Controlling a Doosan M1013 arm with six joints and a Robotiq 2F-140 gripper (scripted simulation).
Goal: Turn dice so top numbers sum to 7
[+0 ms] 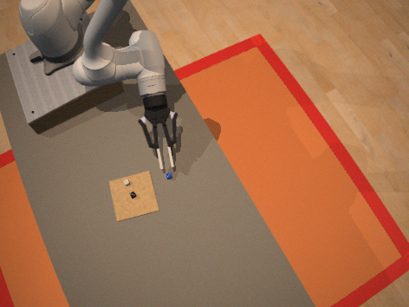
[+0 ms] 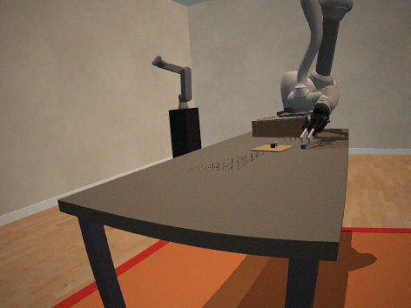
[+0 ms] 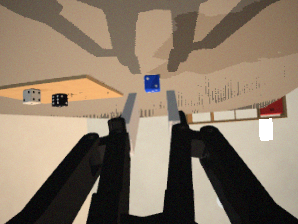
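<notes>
Right now the blue die is 5 cm ahead of my hand, 1 cm to the right of it and 4 cm below it. Round my hand: black die 7 cm ahead, 14 cm to the right, 4 cm below; tan mat 7 cm ahead, 14 cm to the right, 5 cm below; white die 2 cm ahead, 15 cm to the right, 4 cm below.
</notes>
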